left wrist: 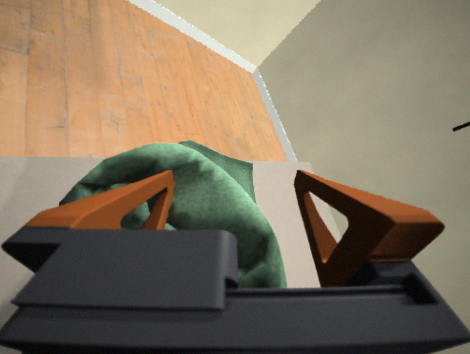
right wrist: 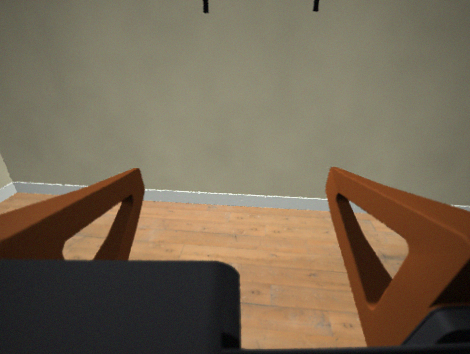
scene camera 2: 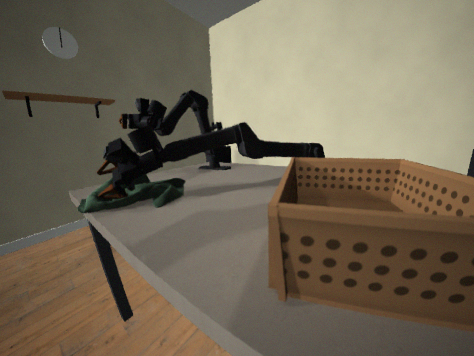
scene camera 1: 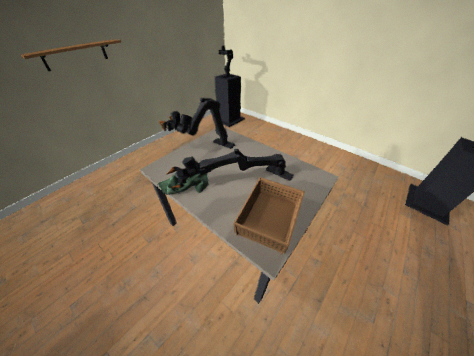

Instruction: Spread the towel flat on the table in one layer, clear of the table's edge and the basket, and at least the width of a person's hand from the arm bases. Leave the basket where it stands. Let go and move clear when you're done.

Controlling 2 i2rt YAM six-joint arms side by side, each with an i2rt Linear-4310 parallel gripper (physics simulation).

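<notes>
The green towel (scene camera 1: pixel 200 183) (scene camera 2: pixel 168 193) (left wrist: pixel 215 200) lies bunched in folds on the grey table (scene camera 1: pixel 220 200) (scene camera 2: pixel 215 260), at the table's left corner. Its far end reaches the table's edge in scene camera 2 and overlaps the edge line in the left wrist view. My left gripper (scene camera 1: pixel 173 178) (scene camera 2: pixel 100 184) (left wrist: pixel 234 176) is open, low at the towel; one finger is over or against the folds, the other beside the towel. My right gripper (scene camera 1: pixel 161 123) (scene camera 2: pixel 121 120) (right wrist: pixel 235 178) is open and empty, raised near the table's far left side. The left arm hides part of the towel.
The brown basket (scene camera 1: pixel 262 239) (scene camera 2: pixel 345 227) stands empty on the table, at the right in both scene views. The left arm stretches low across the table from its base (scene camera 1: pixel 280 173). The right arm's base (scene camera 1: pixel 223 143) stands at the back of the table.
</notes>
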